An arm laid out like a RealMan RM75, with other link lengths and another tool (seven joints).
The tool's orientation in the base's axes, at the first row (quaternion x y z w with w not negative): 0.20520 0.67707 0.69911 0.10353
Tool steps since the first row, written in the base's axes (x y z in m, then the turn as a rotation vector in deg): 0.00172 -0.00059 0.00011 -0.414 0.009 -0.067; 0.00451 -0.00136 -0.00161 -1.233 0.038 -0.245; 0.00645 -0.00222 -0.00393 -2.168 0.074 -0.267; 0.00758 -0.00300 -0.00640 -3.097 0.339 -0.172; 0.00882 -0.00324 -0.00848 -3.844 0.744 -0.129; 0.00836 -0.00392 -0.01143 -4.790 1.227 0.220; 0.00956 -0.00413 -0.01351 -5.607 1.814 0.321; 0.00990 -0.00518 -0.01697 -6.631 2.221 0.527; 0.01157 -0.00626 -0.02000 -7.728 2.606 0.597; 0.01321 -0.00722 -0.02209 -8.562 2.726 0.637; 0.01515 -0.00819 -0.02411 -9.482 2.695 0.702; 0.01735 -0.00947 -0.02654 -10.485 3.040 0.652
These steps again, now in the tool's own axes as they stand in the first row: -0.00177 0.00037 0.00020 0.364 -0.122 -0.169; -0.00484 -0.00091 0.00070 1.083 -0.409 -0.492; -0.00728 -0.00289 0.00075 1.931 -0.557 -0.859; -0.00899 -0.00514 0.00053 2.888 -0.603 -1.016; -0.01050 -0.00701 0.00085 3.733 -0.685 -0.969; -0.01081 -0.00995 0.00004 4.835 -0.496 -0.937; -0.01228 -0.01184 0.00036 5.828 -0.541 -0.755; -0.01353 -0.01515 -0.00044 6.946 -0.498 -0.824; -0.01593 -0.01786 -0.00070 8.100 -0.599 -0.945; -0.01811 -0.01965 -0.00086 8.903 -0.678 -1.193; -0.02055 -0.02133 -0.00091 9.722 -0.734 -1.614; -0.02341 -0.02336 -0.00112 10.758 -0.938 -1.730
